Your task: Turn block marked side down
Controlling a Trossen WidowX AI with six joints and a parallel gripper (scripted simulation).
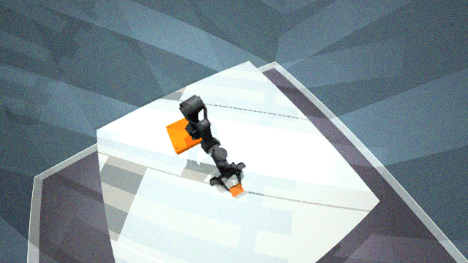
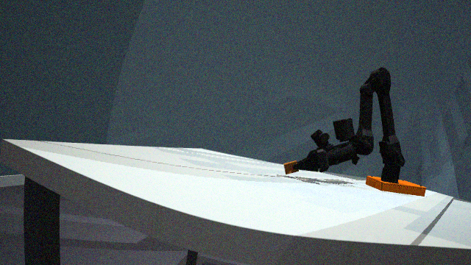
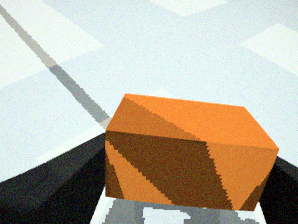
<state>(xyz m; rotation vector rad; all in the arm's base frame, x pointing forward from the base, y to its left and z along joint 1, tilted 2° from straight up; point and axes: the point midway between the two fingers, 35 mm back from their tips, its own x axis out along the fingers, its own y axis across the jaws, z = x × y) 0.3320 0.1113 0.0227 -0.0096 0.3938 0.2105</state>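
My gripper tip is now 1 cm above the orange block.
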